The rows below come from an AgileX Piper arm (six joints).
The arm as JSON. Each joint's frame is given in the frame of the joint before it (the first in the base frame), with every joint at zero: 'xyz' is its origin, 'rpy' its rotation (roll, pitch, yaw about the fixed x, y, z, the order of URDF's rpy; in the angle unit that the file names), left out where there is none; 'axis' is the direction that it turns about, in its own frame. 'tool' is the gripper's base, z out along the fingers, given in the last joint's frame.
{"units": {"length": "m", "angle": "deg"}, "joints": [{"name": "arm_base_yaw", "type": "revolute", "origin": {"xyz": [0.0, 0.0, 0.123]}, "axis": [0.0, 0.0, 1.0]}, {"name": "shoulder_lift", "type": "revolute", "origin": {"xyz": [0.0, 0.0, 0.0], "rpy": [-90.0, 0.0, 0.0]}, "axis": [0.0, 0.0, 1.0]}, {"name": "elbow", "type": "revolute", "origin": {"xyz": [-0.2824, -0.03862, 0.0]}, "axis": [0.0, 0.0, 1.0]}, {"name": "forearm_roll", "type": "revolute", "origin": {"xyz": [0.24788, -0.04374, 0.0], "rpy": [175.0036, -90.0, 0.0]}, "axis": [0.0, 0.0, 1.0]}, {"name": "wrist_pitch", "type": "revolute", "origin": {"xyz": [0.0, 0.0, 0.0], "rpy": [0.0, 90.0, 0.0]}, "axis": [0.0, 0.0, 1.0]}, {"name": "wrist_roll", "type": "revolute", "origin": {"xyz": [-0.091, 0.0, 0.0], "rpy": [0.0, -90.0, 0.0]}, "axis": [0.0, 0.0, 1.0]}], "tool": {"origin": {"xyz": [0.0, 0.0, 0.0], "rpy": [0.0, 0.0, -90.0]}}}
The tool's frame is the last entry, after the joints.
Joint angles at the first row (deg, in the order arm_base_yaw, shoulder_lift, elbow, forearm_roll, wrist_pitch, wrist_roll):
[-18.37 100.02 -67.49 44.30 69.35 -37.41]
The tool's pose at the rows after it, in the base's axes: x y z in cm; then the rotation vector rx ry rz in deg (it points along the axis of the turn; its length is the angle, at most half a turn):
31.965 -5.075 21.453 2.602 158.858 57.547
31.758 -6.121 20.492 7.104 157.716 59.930
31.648 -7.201 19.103 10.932 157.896 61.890
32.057 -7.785 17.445 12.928 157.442 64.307
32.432 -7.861 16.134 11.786 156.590 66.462
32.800 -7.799 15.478 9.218 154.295 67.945
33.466 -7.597 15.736 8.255 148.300 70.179
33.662 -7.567 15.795 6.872 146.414 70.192
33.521 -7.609 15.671 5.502 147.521 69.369
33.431 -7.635 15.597 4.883 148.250 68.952
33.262 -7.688 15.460 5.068 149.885 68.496
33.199 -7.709 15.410 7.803 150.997 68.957
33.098 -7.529 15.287 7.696 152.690 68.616
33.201 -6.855 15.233 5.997 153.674 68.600
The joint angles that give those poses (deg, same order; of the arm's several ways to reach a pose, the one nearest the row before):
[-19.69 101.53 -65.85 44.78 69.24 -38.16]
[-21.94 102.69 -64.60 46.78 68.92 -39.19]
[-23.94 104.83 -63.88 47.56 68.83 -40.01]
[-24.84 107.99 -63.88 49.21 68.32 -41.84]
[-24.96 110.54 -63.88 50.97 68.08 -44.95]
[-24.96 112.02 -63.88 53.41 67.90 -48.96]
[-24.96 112.45 -63.88 59.15 67.81 -53.40]
[-24.96 112.58 -63.88 60.74 67.67 -55.59]
[-24.96 112.58 -63.88 59.43 67.63 -55.83]
[-24.96 112.58 -63.88 58.62 67.63 -55.78]
[-24.96 112.58 -63.88 57.09 67.63 -54.67]
[-24.96 112.58 -63.88 56.53 67.63 -52.26]
[-24.55 112.58 -63.88 55.13 67.63 -51.08]
[-23.33 112.58 -63.88 54.59 67.54 -50.85]

